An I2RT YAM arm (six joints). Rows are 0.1 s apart.
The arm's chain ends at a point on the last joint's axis. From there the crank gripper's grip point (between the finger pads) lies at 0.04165 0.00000 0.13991 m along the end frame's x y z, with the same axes.
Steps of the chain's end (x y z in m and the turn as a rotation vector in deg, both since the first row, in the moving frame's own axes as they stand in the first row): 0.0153, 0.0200, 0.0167, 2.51, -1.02, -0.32; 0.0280, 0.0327, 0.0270, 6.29, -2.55, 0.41; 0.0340, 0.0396, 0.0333, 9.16, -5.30, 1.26; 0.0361, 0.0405, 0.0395, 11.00, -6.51, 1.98; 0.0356, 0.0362, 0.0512, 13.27, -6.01, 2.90; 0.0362, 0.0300, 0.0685, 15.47, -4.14, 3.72; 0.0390, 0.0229, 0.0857, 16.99, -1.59, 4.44; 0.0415, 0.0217, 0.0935, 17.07, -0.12, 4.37; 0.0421, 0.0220, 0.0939, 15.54, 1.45, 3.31; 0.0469, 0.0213, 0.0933, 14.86, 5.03, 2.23
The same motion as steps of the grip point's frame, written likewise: 0.0128, 0.0136, 0.0173, 2.51, -1.02, -0.32; 0.0218, 0.0175, 0.0279, 6.29, -2.55, 0.41; 0.0212, 0.0178, 0.0348, 9.16, -5.30, 1.26; 0.0205, 0.0146, 0.0409, 11.00, -6.51, 1.98; 0.0216, 0.0054, 0.0513, 13.27, -6.01, 2.90; 0.0273, -0.0053, 0.0664, 15.47, -4.14, 3.72; 0.0366, -0.0151, 0.0812, 16.99, -1.59, 4.44; 0.0427, -0.0162, 0.0879, 17.07, -0.12, 4.37; 0.0466, -0.0128, 0.0880, 15.54, 1.45, 3.31; 0.0595, -0.0122, 0.0847, 14.86, 5.03, 2.23
